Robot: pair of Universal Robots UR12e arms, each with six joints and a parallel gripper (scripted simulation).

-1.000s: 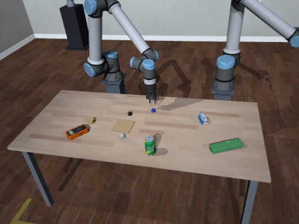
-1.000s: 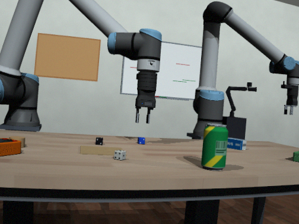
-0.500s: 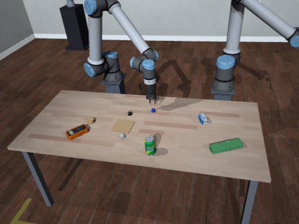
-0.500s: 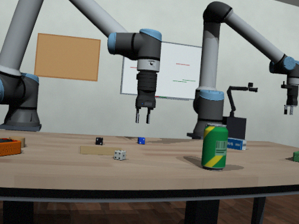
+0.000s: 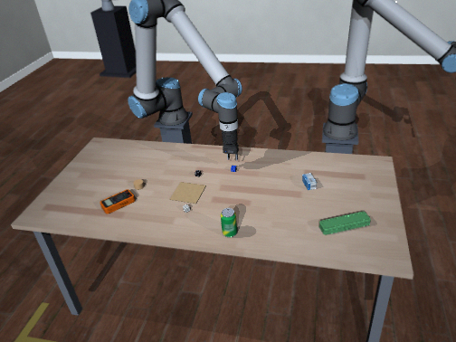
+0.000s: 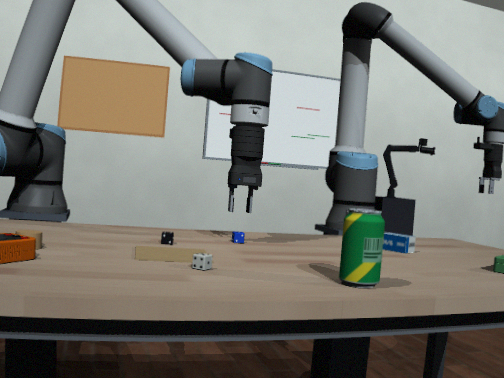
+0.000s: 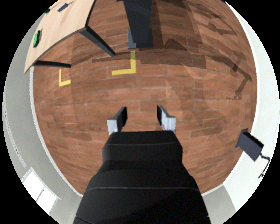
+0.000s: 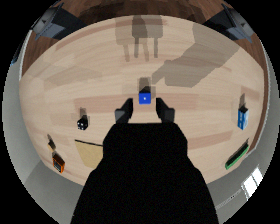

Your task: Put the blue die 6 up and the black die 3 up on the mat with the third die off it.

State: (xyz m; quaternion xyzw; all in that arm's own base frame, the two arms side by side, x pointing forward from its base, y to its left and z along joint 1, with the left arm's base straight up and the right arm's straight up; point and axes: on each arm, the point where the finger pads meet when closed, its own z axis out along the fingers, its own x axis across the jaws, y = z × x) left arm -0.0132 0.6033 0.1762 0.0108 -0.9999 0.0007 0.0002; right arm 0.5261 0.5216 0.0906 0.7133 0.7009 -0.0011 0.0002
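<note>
Right now my right hand is 8 cm above the blue die. The rest, counted from my right hand: black die 8 cm ahead, 17 cm to the right, 8 cm below; then white die 35 cm ahead, 13 cm to the right, 8 cm below; then tan mat 22 cm ahead, 17 cm to the right, 9 cm below.
</note>
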